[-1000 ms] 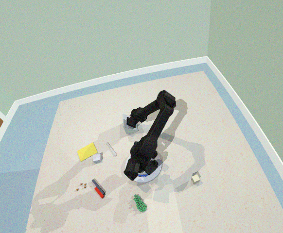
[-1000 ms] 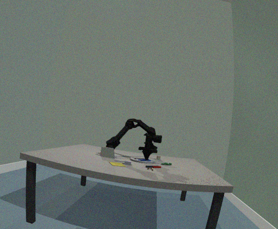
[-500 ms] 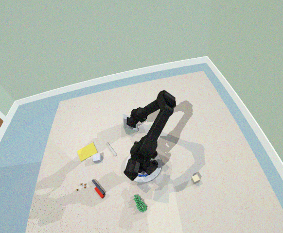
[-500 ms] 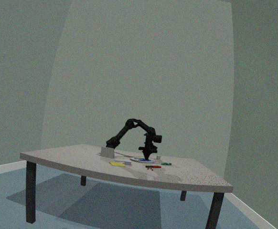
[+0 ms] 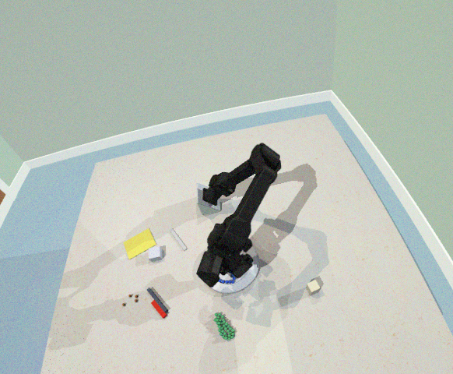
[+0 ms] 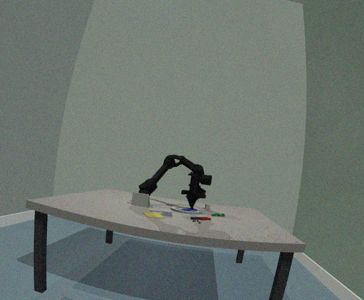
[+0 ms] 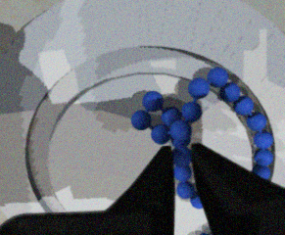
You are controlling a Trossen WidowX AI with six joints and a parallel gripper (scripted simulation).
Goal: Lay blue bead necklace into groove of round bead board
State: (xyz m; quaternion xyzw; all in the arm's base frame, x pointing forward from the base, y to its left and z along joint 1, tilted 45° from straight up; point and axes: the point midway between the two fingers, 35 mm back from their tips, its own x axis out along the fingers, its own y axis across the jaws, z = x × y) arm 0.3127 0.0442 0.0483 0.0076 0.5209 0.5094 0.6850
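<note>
Right now the round bead board is 3 cm behind my gripper tip and 2 cm below it. From my gripper tip the other things lie so: grey tool 9 cm ahead, 25 cm to the right, 2 cm below; then cream cube 9 cm ahead, 25 cm to the left, 1 cm below; then stick 16 cm behind, 20 cm to the right, 3 cm below.
</note>
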